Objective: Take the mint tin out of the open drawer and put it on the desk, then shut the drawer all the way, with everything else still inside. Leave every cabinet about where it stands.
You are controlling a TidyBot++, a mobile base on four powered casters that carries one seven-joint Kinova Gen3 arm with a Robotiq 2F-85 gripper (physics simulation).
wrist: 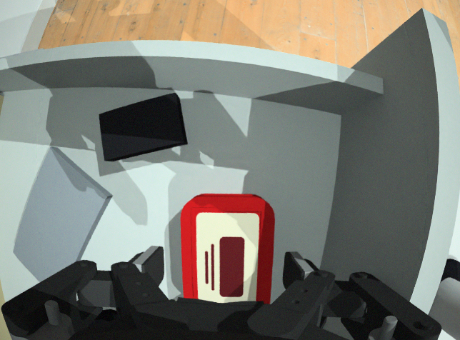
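Note:
The mint tin (227, 250), red with a cream label and dark red markings, lies flat in the open drawer (295, 155) in the lower middle of the wrist view. Its near end is hidden behind the gripper body. My gripper (223, 265) is open, with one fingertip on each side of the tin and a gap on both sides. Nothing is held between the fingers.
A black box (143, 127) lies in the drawer near the side wall at the top. A grey-blue flat block (60, 215) lies at the left. A tall drawer wall (385, 145) stands to the right. Wooden floor (200, 22) shows beyond the drawer.

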